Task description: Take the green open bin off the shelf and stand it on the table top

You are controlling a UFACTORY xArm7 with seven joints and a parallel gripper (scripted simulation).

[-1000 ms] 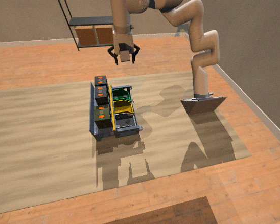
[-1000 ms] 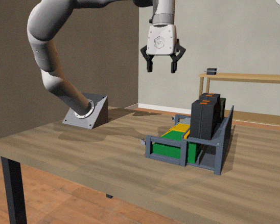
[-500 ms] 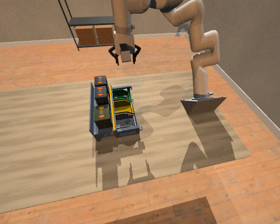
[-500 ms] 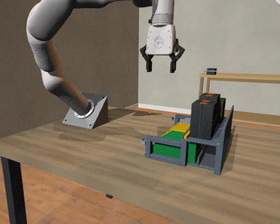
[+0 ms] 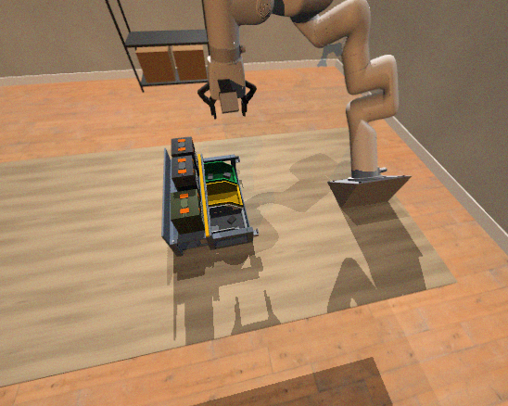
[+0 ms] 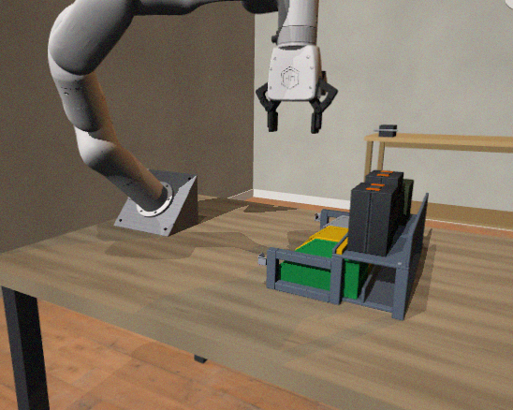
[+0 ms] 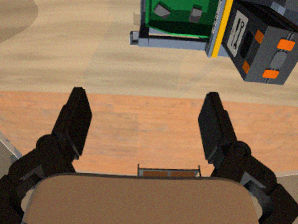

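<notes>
Now: hand 8 cm short of the green open bin and 28 cm above it. Also, from my hand: yellow bin: 8 cm ahead, 11 cm to the left, 28 cm below; then grey bin: 9 cm ahead, 22 cm to the left, 28 cm below.
</notes>
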